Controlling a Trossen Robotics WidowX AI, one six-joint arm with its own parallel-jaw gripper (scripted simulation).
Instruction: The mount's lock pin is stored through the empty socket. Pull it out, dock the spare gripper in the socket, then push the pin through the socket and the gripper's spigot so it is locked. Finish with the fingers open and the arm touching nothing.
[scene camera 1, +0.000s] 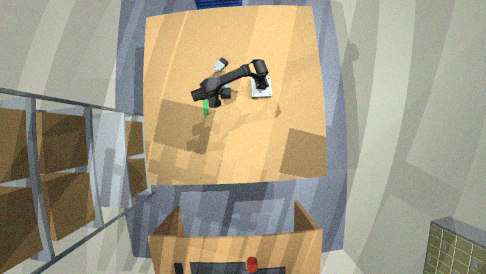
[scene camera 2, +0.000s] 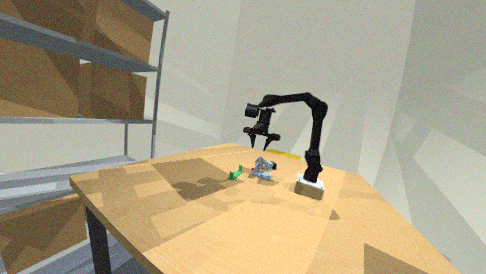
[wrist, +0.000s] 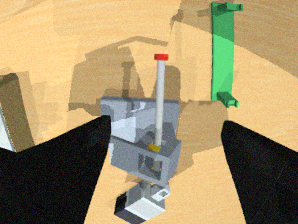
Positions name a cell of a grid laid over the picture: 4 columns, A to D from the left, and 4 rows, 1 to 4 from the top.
My gripper (wrist: C3) is open, holding nothing. Also in view: a lock pin (wrist: C2), a grey mount (wrist: B3) and a green holder (wrist: D1).
